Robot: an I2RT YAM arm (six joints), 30 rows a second.
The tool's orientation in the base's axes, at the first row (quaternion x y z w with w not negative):
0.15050 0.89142 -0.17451 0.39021
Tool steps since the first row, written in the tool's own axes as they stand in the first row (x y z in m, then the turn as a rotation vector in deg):
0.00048 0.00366 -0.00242 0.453 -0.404 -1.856
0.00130 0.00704 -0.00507 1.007 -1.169 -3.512
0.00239 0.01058 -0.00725 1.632 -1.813 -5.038
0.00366 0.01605 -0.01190 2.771 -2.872 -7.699
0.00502 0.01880 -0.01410 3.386 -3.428 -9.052
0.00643 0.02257 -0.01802 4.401 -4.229 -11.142
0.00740 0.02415 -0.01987 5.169 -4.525 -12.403
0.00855 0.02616 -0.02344 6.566 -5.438 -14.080
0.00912 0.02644 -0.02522 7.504 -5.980 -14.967
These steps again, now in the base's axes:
-0.00039 0.00437 0.00047 -1.652 0.494 0.917
-0.00126 0.00864 0.00088 -3.386 0.593 1.702
-0.00194 0.01288 0.00076 -5.035 0.754 2.327
-0.00354 0.01993 0.00170 -7.915 1.099 3.368
-0.00473 0.02351 0.00155 -9.410 1.263 3.875
-0.00664 0.02875 0.00225 -11.738 1.577 4.596
-0.00782 0.03108 0.00239 -13.168 1.954 4.879
-0.01005 0.03456 0.00341 -15.524 2.041 5.075
-0.01145 0.03565 0.00406 -16.924 2.061 5.041

